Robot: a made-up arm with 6 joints. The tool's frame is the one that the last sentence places. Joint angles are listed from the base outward.
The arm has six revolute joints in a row. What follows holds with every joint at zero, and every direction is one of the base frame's.
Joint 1 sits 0.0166 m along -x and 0.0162 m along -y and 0.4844 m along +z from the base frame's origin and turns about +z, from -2.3 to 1.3 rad.
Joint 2 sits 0.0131 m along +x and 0.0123 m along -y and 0.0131 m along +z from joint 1 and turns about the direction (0.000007, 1, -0.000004), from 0.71 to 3.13 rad.
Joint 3 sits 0.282 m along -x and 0.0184 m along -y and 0.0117 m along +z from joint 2 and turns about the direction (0.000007, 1, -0.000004), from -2.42 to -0.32 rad.
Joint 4 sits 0.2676 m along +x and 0.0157 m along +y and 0.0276 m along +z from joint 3 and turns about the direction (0.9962, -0.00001, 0.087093), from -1.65 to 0.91 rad.
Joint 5 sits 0.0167 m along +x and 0.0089 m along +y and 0.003 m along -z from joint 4 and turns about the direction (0.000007, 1, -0.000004), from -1.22 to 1.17 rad.
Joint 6 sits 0.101 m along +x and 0.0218 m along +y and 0.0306 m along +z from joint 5 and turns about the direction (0.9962, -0.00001, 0.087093), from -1.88 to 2.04 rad.
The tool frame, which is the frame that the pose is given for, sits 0.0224 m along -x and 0.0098 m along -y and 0.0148 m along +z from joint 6; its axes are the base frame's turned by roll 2.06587, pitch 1.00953 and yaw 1.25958 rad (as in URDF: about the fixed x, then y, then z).
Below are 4 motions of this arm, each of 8 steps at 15 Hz.
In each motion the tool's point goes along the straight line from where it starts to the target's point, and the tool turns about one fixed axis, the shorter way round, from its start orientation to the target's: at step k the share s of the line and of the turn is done. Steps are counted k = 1, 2, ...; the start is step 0. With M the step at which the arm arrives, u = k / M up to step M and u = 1 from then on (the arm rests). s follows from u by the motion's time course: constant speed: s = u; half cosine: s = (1 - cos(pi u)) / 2; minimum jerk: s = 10 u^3 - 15 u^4 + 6 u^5.
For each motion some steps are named. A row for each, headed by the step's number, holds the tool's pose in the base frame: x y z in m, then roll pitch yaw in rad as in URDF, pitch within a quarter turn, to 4 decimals.
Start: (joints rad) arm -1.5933 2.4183 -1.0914 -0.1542 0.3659 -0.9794
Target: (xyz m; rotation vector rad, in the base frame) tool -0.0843 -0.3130 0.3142 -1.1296 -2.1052 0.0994
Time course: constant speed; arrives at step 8
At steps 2, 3, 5, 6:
2: -0.0215 -0.3572 0.3185 -2.3987 -0.1212 2.0868
3: -0.0320 -0.3498 0.3178 -2.4421 -0.1997 2.0648
5: -0.0529 -0.3351 0.3163 -2.5263 -0.3591 2.0301
6: -0.0634 -0.3277 0.3156 -2.5683 -0.4398 2.0175

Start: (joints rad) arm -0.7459 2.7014 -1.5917 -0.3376 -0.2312 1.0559
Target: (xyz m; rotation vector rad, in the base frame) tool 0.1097 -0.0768 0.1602 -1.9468 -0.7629 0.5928
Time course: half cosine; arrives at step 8
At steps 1, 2, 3, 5, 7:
1: 0.3391 -0.3331 0.3110 -3.0636 0.2157 1.0340
2: 0.3133 -0.3042 0.2940 -2.9486 0.1911 1.0158
3: 0.2746 -0.2610 0.2686 -2.7765 0.1585 0.9838
5: 0.1833 -0.1590 0.2086 -2.3696 0.1062 0.8902
7: 0.1188 -0.0869 0.1662 -2.0807 0.0937 0.8153

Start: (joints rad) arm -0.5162 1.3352 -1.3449 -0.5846 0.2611 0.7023
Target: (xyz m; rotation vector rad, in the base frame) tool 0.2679 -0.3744 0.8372 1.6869 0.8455 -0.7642
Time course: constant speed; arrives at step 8
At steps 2, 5, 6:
2: 0.2678 -0.2301 0.8161 2.3572 0.9494 0.7735
5: 0.2678 -0.3022 0.8266 2.1881 0.9688 0.5342
6: 0.2679 -0.3263 0.8302 2.1298 0.9701 0.4526

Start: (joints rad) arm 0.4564 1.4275 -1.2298 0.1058 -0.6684 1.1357
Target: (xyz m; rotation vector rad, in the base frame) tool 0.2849 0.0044 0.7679 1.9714 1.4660 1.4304
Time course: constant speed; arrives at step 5
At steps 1, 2, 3, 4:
1: 0.2824 0.0960 0.7998 1.8770 -0.3089 1.9236
2: 0.2830 0.0731 0.7918 1.9327 -0.3786 1.8502
3: 0.2836 0.0502 0.7839 1.9955 -0.4442 1.7704
4: 0.2843 0.0273 0.7759 2.0662 -0.5047 1.6835

